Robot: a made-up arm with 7 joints. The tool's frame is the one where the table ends. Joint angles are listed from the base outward.
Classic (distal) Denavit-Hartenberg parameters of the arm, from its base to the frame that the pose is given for. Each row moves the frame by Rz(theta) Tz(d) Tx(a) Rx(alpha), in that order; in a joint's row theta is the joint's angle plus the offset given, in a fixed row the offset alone. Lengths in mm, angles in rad.
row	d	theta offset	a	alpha
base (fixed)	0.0	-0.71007	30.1	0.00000
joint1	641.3	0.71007	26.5	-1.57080
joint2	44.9	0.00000	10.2	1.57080
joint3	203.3	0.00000	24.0	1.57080
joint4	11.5	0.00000	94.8	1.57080
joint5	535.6	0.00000	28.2	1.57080
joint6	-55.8	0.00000	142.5	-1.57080
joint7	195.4	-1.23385	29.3	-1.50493
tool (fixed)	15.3	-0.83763	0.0	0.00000
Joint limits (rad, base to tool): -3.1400..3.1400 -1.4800..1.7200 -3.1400..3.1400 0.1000..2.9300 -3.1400..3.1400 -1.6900..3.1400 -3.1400..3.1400
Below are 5 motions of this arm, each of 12 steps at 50 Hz.
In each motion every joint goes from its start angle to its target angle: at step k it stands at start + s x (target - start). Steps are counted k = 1, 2, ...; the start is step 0. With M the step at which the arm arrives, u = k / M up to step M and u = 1 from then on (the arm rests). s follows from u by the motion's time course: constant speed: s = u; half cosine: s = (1 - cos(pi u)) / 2; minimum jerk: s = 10 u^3 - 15 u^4 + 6 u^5.
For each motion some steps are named. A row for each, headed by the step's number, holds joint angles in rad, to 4 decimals.
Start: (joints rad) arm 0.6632 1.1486 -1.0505 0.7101 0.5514 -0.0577 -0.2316
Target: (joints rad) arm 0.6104 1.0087 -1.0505 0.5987 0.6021 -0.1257 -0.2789
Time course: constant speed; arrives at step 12
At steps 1, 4, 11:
1: 0.6588 1.1369 -1.0505 0.7008 0.5556 -0.0634 -0.2355
4: 0.6456 1.1020 -1.0505 0.6730 0.5683 -0.0804 -0.2474
11: 0.6148 1.0204 -1.0505 0.6080 0.5979 -0.1200 -0.2750

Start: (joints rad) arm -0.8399 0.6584 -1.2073 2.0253 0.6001 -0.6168 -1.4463
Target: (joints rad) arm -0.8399 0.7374 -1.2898 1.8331 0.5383 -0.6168 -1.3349
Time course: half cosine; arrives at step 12
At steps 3, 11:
3: -0.8399 0.6700 -1.2194 1.9972 0.5910 -0.6168 -1.4300
11: -0.8399 0.7361 -1.2884 1.8364 0.5394 -0.6168 -1.3368

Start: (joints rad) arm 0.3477 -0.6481 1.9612 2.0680 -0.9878 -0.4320 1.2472
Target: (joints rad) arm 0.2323 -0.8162 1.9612 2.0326 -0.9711 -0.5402 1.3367
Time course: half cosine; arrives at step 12
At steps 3, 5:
3: 0.3308 -0.6727 1.9612 2.0628 -0.9854 -0.4478 1.2603
5: 0.3049 -0.7104 1.9612 2.0549 -0.9816 -0.4721 1.2804

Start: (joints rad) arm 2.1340 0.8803 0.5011 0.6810 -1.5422 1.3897 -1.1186
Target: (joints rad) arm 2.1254 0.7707 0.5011 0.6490 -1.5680 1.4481 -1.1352
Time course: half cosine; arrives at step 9
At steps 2, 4, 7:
2: 2.1330 0.8675 0.5011 0.6773 -1.5452 1.3965 -1.1205
4: 2.1304 0.8350 0.5011 0.6678 -1.5529 1.4138 -1.1255
7: 2.1264 0.7835 0.5011 0.6527 -1.5650 1.4413 -1.1333

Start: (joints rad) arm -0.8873 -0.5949 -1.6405 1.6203 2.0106 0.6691 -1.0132
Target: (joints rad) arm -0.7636 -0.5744 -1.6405 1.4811 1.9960 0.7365 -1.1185
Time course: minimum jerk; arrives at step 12
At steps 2, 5, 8, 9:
2: -0.8829 -0.5942 -1.6405 1.6154 2.0101 0.6715 -1.0169
5: -0.8444 -0.5878 -1.6405 1.5721 2.0055 0.6925 -1.0497
8: -0.7896 -0.5787 -1.6405 1.5103 1.9991 0.7224 -1.0964
9: -0.7764 -0.5765 -1.6405 1.4955 1.9975 0.7295 -1.1076

